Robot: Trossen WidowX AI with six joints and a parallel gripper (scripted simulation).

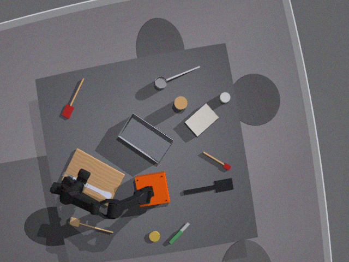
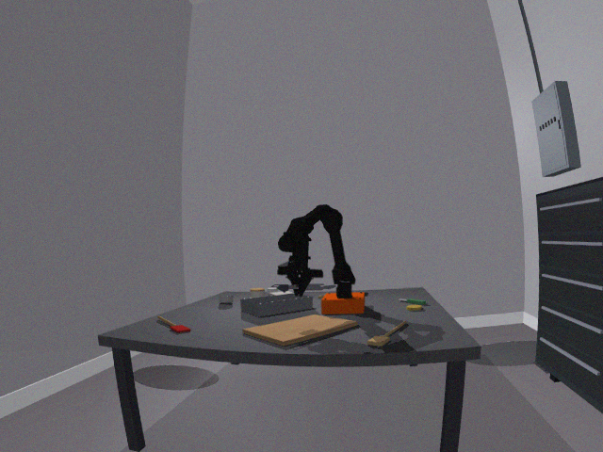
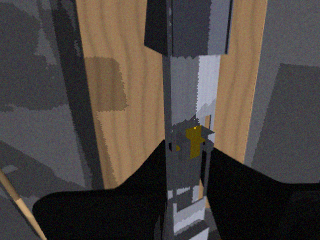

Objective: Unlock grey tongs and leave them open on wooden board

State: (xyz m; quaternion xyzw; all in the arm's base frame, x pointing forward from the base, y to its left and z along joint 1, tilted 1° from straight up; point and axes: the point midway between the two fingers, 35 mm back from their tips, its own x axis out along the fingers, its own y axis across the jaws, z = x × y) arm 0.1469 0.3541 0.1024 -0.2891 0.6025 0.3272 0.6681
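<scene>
My gripper tip is 10 mm short of the yellow lock piece, 10 mm to the right of it and 40 mm below it. The rest, counted from my gripper tip: roasting tin (180 mm ahead, 410 mm to the right, 100 mm below); then red spatula (510 mm ahead, 30 mm to the left, 120 mm below); then wooden board (10 mm to the right, 120 mm below).
</scene>
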